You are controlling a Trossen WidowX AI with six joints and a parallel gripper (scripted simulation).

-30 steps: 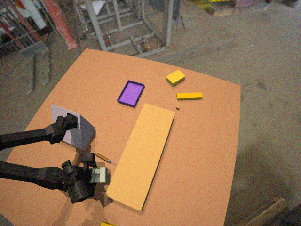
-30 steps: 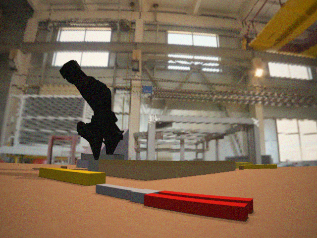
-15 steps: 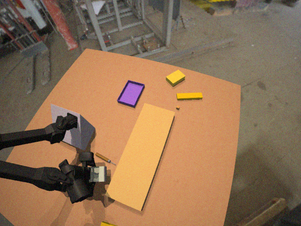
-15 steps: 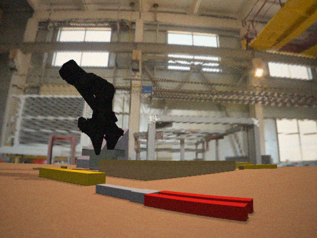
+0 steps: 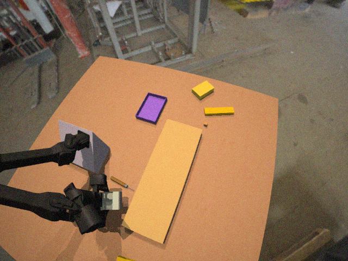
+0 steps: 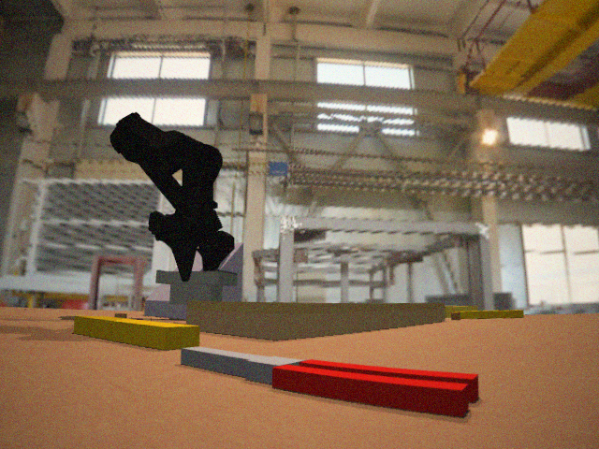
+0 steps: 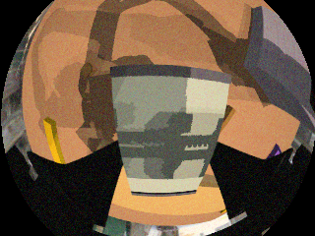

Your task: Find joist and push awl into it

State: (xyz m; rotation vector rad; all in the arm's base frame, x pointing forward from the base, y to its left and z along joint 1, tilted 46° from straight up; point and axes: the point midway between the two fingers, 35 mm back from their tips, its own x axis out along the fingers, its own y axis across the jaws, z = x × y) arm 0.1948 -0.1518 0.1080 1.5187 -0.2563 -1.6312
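My gripper tip is now 10 mm short of the awl, 90 mm to the right of it and 60 mm above it. Round my gripper tip: stud finder: 10 mm ahead, 10 mm to the left, 20 mm below; then yellow block: 190 mm ahead, 720 mm to the left, 60 mm below; then purple tray: 40 mm behind, 500 mm to the left, 60 mm below.
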